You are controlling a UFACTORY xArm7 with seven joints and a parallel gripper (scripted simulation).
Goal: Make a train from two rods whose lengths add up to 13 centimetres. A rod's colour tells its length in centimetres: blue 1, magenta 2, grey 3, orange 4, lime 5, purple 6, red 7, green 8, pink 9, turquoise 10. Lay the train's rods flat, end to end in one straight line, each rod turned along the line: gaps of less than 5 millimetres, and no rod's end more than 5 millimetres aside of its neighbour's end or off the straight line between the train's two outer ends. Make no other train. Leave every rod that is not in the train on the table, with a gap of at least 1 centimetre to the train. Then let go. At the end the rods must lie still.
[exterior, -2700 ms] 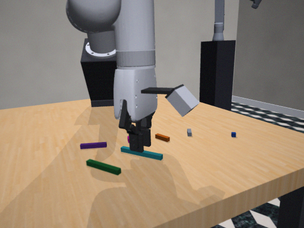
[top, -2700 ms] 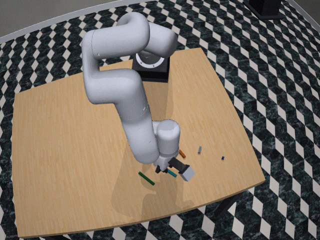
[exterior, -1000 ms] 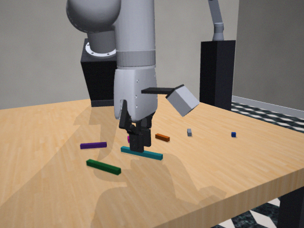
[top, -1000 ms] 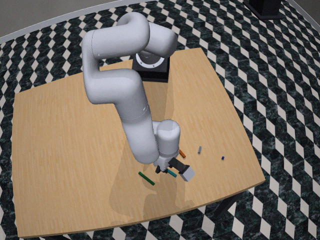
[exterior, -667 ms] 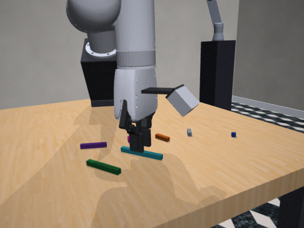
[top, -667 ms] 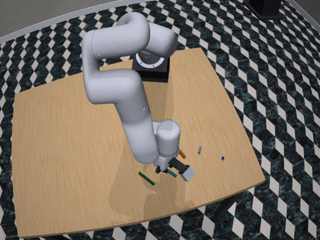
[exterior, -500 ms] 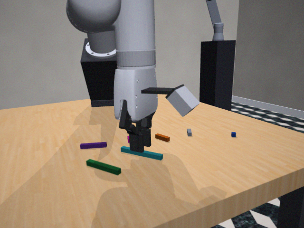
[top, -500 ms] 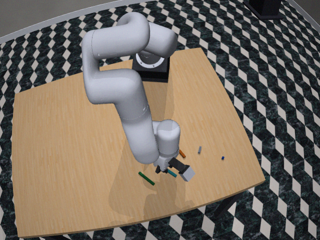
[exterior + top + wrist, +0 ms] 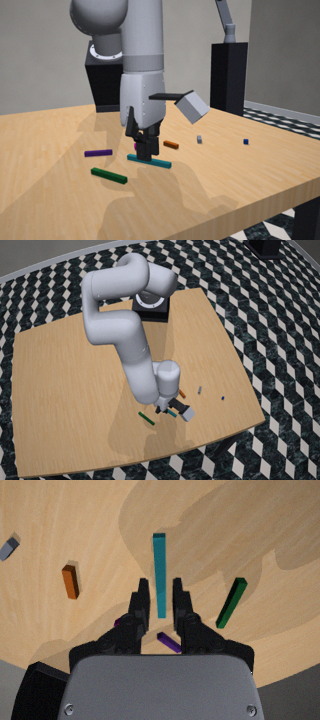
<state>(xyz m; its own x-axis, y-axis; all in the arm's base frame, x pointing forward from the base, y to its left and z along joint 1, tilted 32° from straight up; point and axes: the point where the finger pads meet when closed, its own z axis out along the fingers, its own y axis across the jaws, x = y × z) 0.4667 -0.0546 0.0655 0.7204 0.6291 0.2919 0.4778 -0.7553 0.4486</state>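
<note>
Right now my hand is 3 cm above the turquoise rod. From my hand the other things lie so: orange rod (8 cm to the left, 5 cm behind, 3 cm below); then green rod (9 cm to the right, 3 cm below, 2 cm ahead); then magenta rod (8 cm behind, 3 cm below, 1 cm to the left).
</note>
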